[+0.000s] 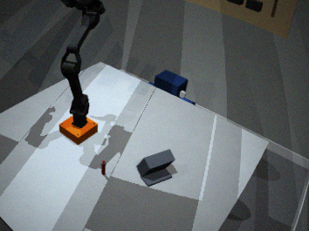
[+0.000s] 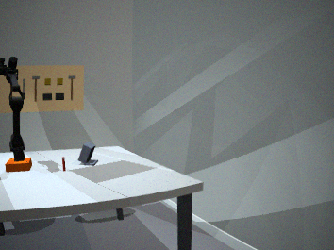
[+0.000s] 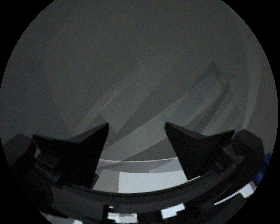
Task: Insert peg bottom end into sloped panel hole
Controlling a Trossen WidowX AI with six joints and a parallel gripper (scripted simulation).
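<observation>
Now: gripper tip 470 mm short of the thin red peg, 330 mm to the left of it and 570 mm above it. Also, from my gripper tip: sloped grey-blue panel: 660 mm ahead, 210 mm to the right, 560 mm below.
</observation>
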